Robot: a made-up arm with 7 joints.
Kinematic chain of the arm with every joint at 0, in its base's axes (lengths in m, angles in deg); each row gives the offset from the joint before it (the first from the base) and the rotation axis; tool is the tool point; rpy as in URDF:
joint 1: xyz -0.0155 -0.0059 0.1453 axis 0 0.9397 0.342
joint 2: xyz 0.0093 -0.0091 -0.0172 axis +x
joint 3: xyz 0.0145 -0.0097 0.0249 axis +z
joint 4: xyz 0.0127 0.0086 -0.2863 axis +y
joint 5: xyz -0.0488 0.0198 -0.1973 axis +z
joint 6: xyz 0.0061 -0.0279 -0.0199 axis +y
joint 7: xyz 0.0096 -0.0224 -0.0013 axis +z
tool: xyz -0.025 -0.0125 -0.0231 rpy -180 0 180
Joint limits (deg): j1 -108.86..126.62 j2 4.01..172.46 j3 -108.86..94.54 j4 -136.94..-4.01 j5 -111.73..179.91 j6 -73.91..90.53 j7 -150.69..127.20
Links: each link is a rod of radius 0.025 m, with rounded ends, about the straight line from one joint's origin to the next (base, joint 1, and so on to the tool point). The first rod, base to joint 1, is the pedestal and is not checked.
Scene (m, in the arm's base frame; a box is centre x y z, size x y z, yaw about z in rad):
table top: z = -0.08
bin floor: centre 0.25 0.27 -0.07 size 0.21 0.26 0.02 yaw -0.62
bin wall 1: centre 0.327 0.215 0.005 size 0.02 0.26 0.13 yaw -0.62
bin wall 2: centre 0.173 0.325 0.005 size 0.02 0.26 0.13 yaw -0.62
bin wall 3: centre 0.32 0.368 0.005 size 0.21 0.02 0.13 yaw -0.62
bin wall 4: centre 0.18 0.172 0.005 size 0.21 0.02 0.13 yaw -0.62
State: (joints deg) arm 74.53 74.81 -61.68 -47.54 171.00 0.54 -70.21
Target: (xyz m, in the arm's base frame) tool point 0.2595 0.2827 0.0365
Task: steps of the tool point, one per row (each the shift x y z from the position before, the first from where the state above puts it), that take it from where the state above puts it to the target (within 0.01 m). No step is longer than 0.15 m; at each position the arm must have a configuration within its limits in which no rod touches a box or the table.
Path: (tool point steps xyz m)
1: 0.0803 0.0542 0.0118
2: 0.0841 0.0369 0.0294
3: 0.0815 0.0171 0.0461
4: 0.0921 -0.0073 0.0007
5: 0.0961 -0.0296 0.0097
6: 0.0904 -0.0548 0.0186
7: 0.0739 -0.0788 0.0244
8: 0.0060 -0.0003 -0.0365
9: 0.0000 0.0000 -0.0381
10: -0.0060 0.0003 -0.0383

